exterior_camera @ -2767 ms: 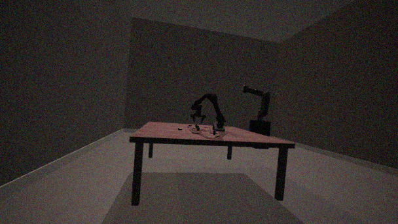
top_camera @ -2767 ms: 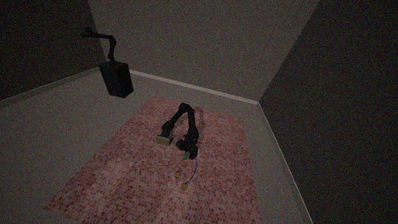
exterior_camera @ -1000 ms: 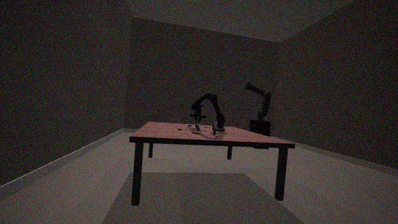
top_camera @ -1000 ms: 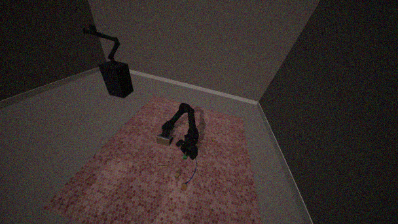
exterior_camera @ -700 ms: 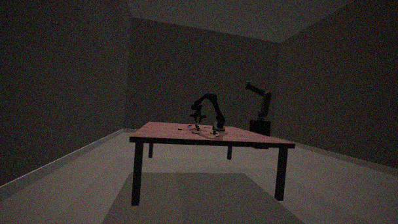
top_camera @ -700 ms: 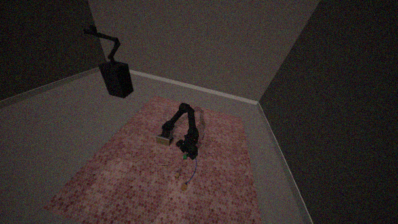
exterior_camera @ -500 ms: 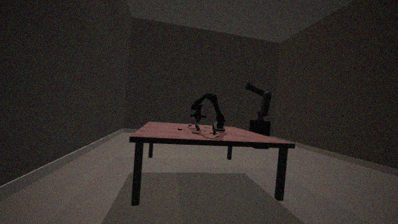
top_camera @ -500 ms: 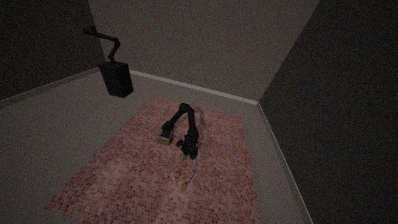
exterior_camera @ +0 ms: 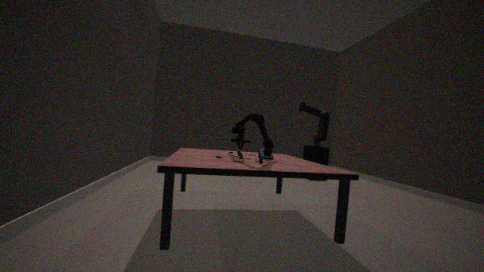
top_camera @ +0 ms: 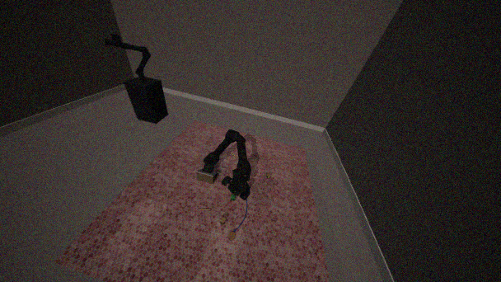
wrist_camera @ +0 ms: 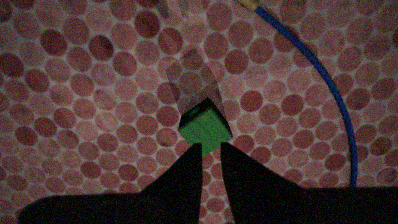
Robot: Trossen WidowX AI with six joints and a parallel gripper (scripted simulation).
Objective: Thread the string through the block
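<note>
Right now my gripper tip is 4 cm above the green block. The rest, counted from my gripper tip: wooden spool (3 cm behind, 16 cm to the right, 4 cm below); loose stick (17 cm behind, 12 cm to the right, 6 cm below); thin wooden stick (5 cm ahead, 8 cm to the left, 6 cm below).
</note>
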